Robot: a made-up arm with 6 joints.
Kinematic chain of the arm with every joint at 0, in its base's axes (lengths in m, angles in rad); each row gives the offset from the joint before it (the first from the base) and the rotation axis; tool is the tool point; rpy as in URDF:
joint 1: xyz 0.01 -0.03 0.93 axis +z
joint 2: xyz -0.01 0.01 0 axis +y
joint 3: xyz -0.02 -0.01 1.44 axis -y
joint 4: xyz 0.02 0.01 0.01 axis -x
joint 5: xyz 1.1 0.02 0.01 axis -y
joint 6: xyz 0 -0.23 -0.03 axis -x
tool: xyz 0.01 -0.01 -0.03 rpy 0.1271 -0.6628 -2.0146
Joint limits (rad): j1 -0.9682..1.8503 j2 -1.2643..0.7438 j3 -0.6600..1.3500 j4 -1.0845..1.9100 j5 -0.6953..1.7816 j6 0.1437..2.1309
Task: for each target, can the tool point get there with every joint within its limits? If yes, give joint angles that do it. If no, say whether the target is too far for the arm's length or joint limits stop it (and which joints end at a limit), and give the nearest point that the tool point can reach.
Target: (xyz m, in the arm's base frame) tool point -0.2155 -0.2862 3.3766
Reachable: yes | joints 0.3671 -0.3917 1.0801 -0.7245 0.4571 1.0405
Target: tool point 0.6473 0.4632 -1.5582
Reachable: no: joint limits stop it (at a limit: joint 2, joint 3, joint 4, joint 6) | nearest point 0.7747 0.5618 0.8099 | short by 2.374 m
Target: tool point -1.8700 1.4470 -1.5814
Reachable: no: too far | nearest point -0.4737 1.2393 0.8797 | short by 2.837 m
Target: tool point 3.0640 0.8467 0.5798
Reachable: no: too far | nearest point 1.8971 0.5117 1.3558 | short by 1.441 m
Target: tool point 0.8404 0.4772 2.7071
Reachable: yes | joints 0.6401 -0.0927 0.0125 1.2054 0.8135 0.6240
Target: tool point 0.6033 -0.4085 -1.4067
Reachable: no: joint limits stop it (at a limit: joint 2, joint 3, joint 4, joint 6) | nearest point 0.8244 -0.5496 0.8100 | short by 2.232 m
